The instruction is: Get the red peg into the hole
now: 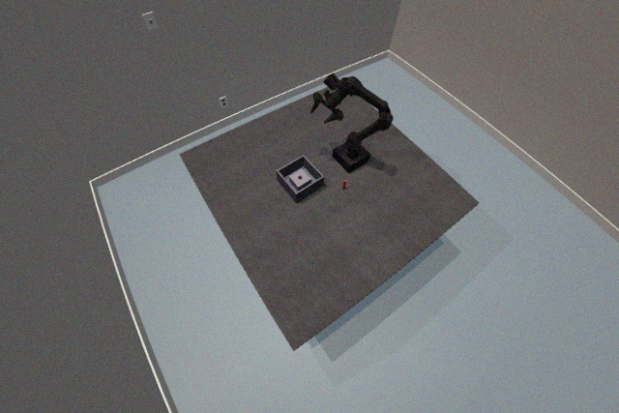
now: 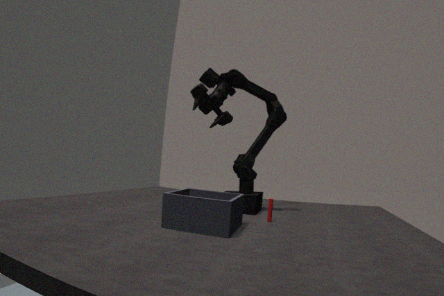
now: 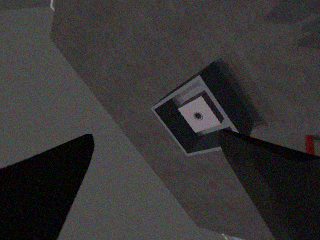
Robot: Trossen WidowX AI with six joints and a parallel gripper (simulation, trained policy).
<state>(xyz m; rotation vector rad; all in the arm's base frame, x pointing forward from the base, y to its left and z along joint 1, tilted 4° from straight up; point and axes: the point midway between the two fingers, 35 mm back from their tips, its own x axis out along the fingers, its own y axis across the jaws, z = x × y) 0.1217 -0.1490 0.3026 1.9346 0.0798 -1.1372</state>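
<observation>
Right now my gripper tip is 300 mm above the red peg, 260 mm to the right of it and 40 mm short of it. From my gripper tip the other things lie so: plate 300 mm below, 190 mm ahead, 60 mm to the left; box 310 mm below, 190 mm ahead, 60 mm to the left.
</observation>
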